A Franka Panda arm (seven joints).
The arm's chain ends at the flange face. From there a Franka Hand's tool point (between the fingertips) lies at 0.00 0.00 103.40 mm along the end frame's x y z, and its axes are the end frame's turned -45 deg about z.
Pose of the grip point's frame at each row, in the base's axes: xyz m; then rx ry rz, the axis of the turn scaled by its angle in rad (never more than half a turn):
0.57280, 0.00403, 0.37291, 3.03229, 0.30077, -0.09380
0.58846, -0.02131, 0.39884, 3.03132, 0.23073, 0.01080
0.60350, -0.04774, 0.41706, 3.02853, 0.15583, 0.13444
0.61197, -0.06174, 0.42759, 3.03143, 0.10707, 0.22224
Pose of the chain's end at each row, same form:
0.57817, 0.01421, 0.47567, 2.90202, -0.87813, -0.03222
0.58693, -0.01092, 0.50171, 2.89807, -0.94988, 0.06928
0.59383, -0.03729, 0.51947, 2.89454, -1.02811, 0.18828
0.59658, -0.05197, 0.52937, 2.89784, -1.08214, 0.26886

